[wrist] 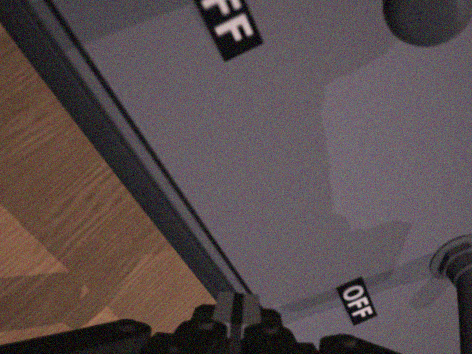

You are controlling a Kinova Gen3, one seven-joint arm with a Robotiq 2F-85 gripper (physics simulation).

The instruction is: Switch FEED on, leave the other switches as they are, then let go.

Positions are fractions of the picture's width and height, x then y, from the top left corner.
my gripper: 0.50,0.91
grey switch panel: 0.66,0.45
